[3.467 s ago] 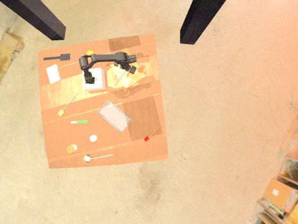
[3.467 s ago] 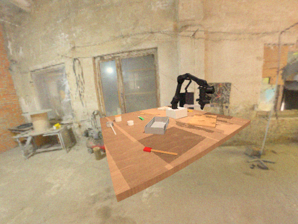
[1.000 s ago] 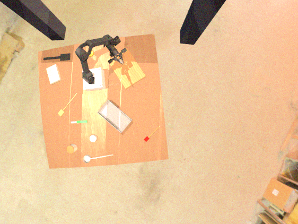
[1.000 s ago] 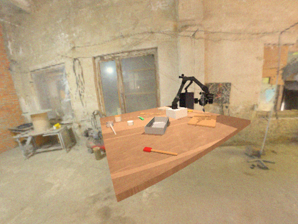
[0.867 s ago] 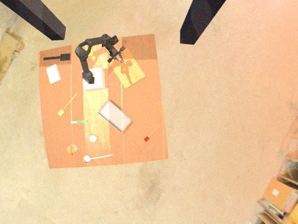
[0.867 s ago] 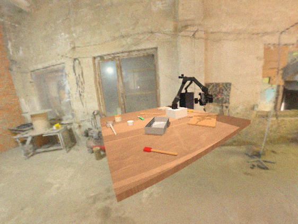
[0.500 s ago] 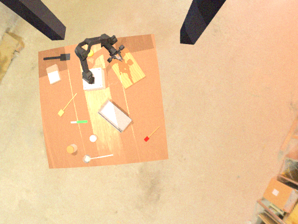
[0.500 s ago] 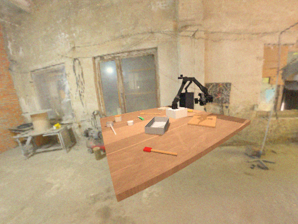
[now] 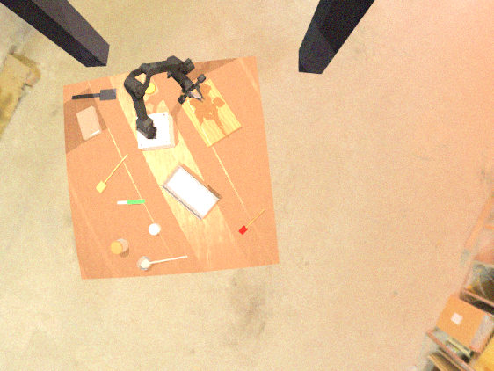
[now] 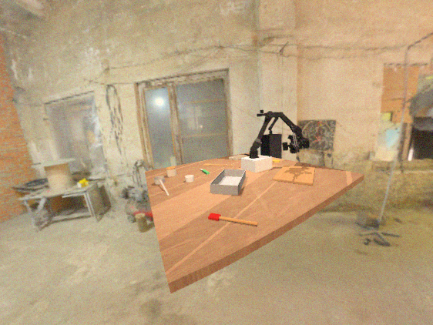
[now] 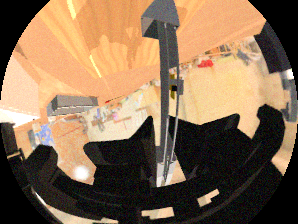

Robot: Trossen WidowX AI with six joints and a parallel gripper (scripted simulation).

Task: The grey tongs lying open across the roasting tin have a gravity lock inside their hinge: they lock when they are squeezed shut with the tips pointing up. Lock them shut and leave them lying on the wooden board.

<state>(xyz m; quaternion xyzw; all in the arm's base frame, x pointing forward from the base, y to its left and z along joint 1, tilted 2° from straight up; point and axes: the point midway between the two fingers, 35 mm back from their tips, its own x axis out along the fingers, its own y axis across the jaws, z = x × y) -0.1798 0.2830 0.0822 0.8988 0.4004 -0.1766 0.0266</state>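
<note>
The wooden board is 17 cm below my gripper tip. Also, from my gripper tip: black spatula: 11 cm behind, 75 cm to the right, 17 cm below; then grey roasting tin: 48 cm ahead, 8 cm to the right, 15 cm below; then pale block: 8 cm ahead, 78 cm to the right, 16 cm below.
</note>
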